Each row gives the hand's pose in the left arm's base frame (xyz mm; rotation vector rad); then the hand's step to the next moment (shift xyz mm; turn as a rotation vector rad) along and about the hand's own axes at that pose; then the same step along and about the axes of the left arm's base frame.
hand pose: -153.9 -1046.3 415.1 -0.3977 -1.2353 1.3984
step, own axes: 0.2 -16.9 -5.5 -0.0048 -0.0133 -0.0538
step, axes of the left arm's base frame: 13.1 -1.3 12.0 0.0519 0.0162 -0.0116
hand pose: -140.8 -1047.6 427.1 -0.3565 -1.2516 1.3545
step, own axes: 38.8 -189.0 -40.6 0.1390 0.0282 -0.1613
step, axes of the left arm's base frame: 121.9 -1.0 155.0 0.0809 0.1980 -0.0197
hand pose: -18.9 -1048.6 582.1 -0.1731 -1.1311 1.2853
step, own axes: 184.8 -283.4 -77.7 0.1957 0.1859 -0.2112
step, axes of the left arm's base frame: 219.5 88.3 254.0 0.0054 0.3221 -0.1170
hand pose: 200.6 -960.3 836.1 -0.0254 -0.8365 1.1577
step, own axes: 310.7 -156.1 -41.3 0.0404 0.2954 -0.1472
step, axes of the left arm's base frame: 192.4 200.1 213.4 -0.1415 0.2189 -0.2064
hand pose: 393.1 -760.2 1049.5 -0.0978 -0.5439 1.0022
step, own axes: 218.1 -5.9 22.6 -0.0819 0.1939 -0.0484
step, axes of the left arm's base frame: 84.9 172.1 106.2 -0.1611 0.0467 -0.1360
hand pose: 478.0 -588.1 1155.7 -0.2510 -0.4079 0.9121
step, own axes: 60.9 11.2 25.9 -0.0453 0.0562 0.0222
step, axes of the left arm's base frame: 13.6 56.7 33.2 -0.0745 -0.0024 -0.0121
